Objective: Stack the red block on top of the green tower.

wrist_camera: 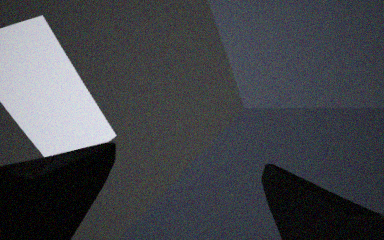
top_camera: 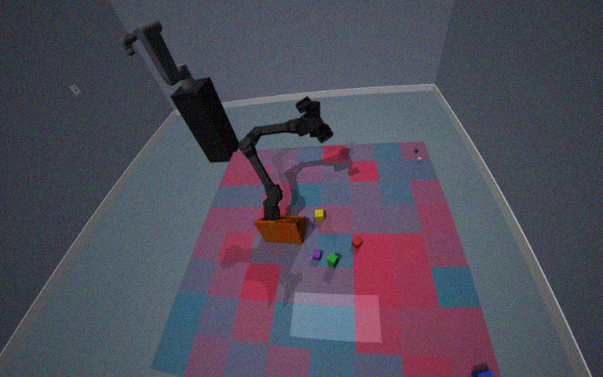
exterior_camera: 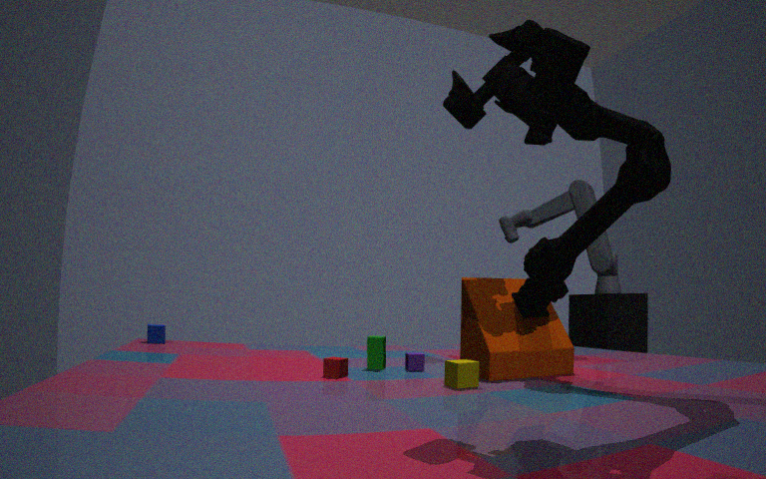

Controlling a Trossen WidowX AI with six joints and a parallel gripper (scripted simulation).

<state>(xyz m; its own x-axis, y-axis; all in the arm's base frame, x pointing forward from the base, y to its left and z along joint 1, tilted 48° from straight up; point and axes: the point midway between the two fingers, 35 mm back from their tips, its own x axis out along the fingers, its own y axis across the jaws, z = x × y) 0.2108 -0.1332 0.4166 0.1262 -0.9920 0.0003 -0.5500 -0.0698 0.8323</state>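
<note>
Right now my gripper tip is 15 cm short of the red block, 25 cm to the left of it and 51 cm above it. From my gripper tip the other things lie so: purple cube 3 cm behind, 31 cm to the right, 51 cm below; then blue cube 56 cm ahead, 75 cm to the right, 51 cm below; then yellow cube 3 cm behind, 10 cm to the right, 51 cm below.
</note>
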